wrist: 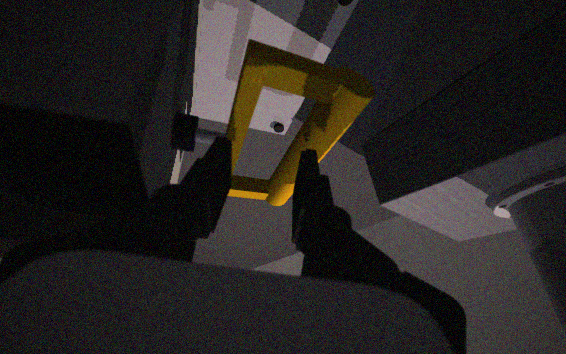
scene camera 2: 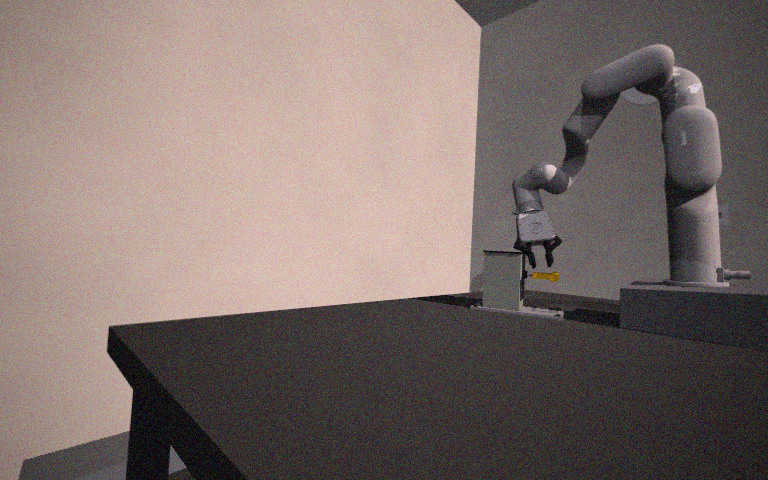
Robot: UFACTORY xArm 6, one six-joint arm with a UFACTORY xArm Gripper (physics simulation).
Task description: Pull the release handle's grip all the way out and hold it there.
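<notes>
The yellow grip (scene camera 2: 546,276) (wrist: 327,120) is a rectangular loop that sticks out sideways from the upright pale housing (scene camera 2: 501,280), towards the robot's base. In the wrist view a short grey rod (wrist: 208,137) runs from the dark collar (wrist: 185,132) to the grip's left bar. My gripper (scene camera 2: 540,265) (wrist: 264,166) is partly open and empty. It points down, and its fingertips are a little above the grip in the scene view. In the wrist view the left fingertip overlaps the grip's left bar and the right fingertip overlaps its thick right bar.
The housing stands close to my left finger, on a pale base plate (scene camera 2: 546,313) (wrist: 215,55) at the far side of the dark table (scene camera 2: 351,384). The robot's grey pedestal (scene camera 2: 693,314) is at the right. A large pale wall (scene camera 2: 254,169) rises behind the table.
</notes>
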